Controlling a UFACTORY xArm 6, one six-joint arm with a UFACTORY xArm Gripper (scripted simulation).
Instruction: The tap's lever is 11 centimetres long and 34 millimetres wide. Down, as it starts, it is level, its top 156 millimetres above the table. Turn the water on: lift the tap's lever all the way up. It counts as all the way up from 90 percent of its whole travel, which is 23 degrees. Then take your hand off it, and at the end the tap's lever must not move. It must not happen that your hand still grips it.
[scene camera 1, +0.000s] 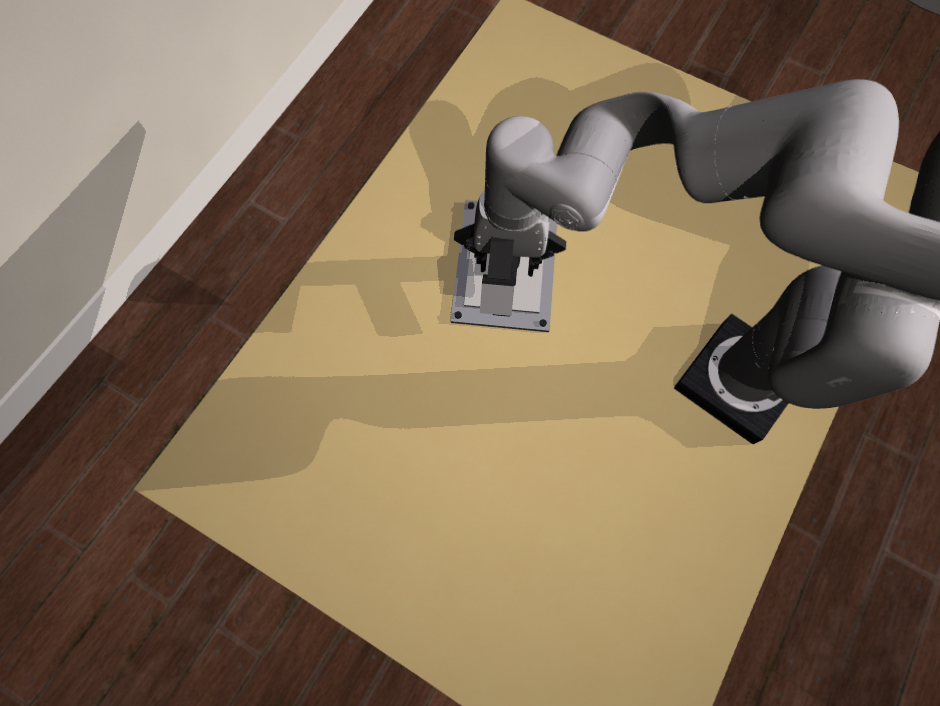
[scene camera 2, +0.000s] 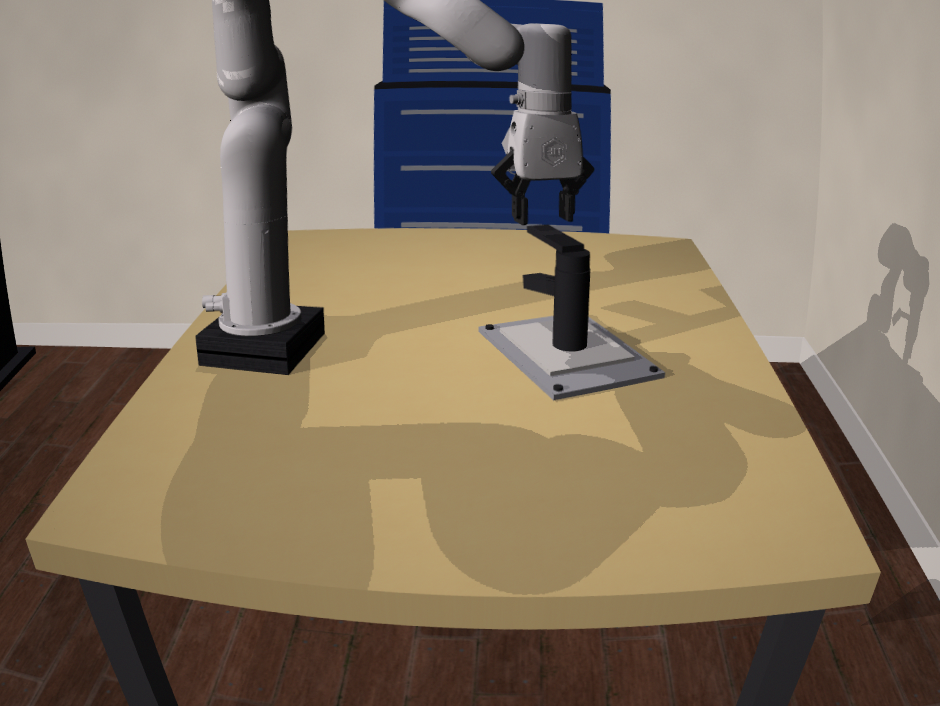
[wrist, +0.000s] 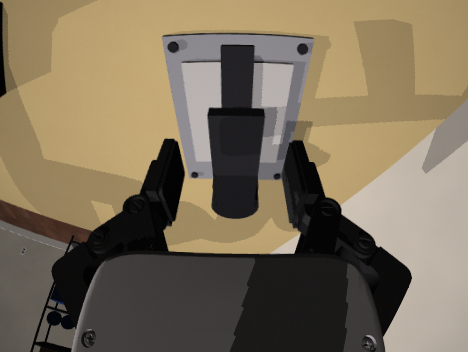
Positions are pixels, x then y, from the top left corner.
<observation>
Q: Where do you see the gripper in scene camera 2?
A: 543, 221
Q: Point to the gripper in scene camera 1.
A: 507, 265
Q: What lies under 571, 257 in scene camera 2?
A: A black lever.
</observation>
